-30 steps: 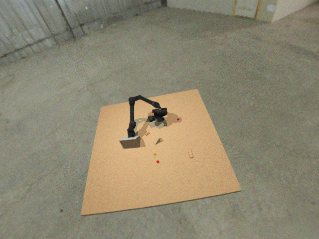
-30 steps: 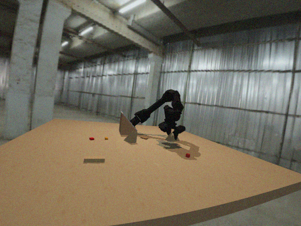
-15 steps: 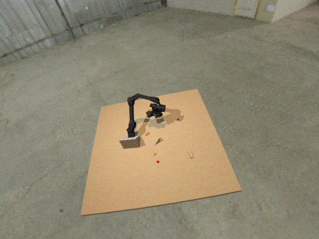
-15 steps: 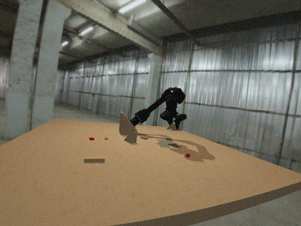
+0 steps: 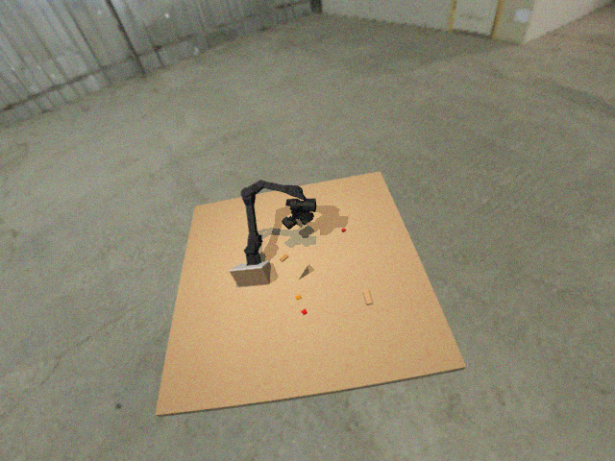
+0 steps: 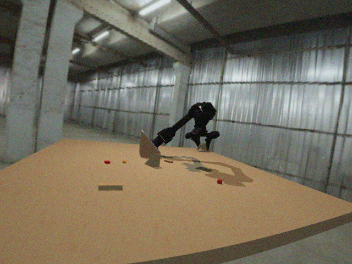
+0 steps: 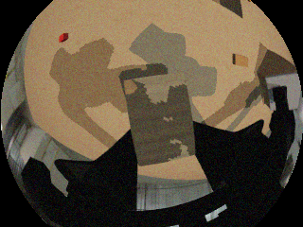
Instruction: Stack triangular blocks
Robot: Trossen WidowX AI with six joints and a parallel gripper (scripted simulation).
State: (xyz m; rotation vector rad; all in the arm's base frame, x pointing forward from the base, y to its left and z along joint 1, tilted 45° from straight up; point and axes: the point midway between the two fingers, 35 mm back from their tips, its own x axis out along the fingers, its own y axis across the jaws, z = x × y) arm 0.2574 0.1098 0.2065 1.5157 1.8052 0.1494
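The orange cube lies 40 mm behind my gripper tip, 420 mm to the right of it and 100 mm below it. The rest, counted from my gripper tip: tan plank (290 mm ahead, 460 mm to the right, 100 mm below).
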